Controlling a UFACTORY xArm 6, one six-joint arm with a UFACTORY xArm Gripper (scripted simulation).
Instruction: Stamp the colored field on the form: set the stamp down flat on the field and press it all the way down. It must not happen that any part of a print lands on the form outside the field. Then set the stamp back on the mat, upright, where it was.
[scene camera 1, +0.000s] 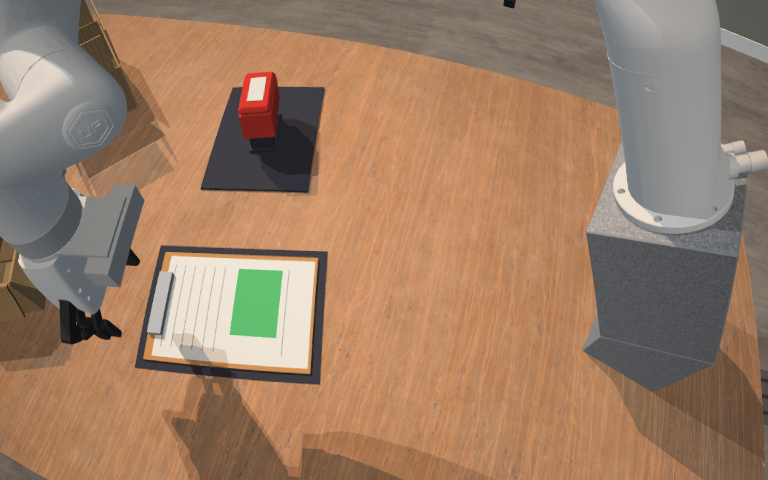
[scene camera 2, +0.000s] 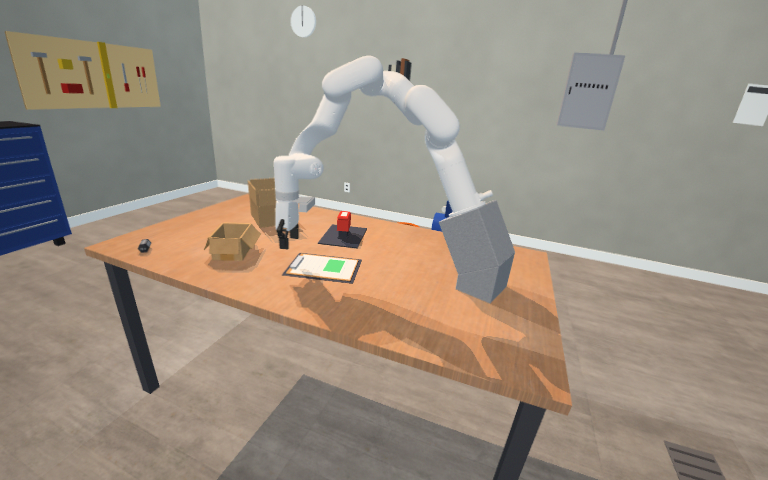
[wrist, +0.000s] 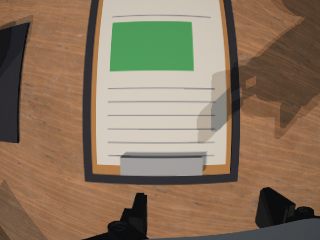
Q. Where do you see my gripper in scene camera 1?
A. At 120, 297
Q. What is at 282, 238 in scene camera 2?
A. My gripper.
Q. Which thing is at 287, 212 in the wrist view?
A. My gripper.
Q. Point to a red stamp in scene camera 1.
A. At 258, 109
